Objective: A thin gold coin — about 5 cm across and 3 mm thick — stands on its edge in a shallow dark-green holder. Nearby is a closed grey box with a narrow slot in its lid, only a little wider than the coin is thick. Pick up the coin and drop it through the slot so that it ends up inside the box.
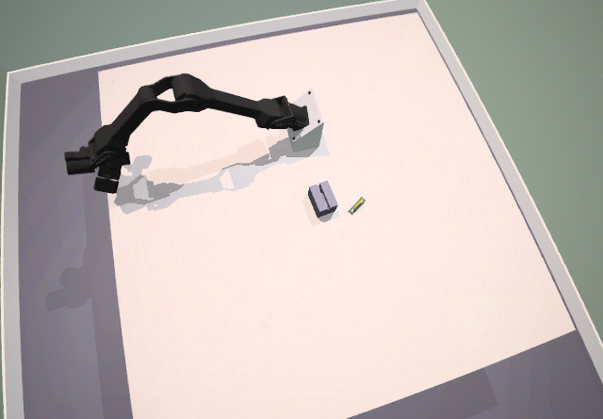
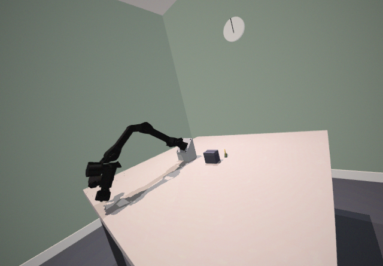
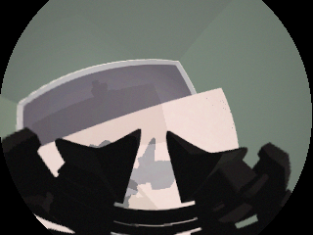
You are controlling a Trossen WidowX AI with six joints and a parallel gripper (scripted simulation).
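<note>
My gripper tip is 24 cm short of the gold coin, 76 cm to the right of it and 1 cm above it.
</note>
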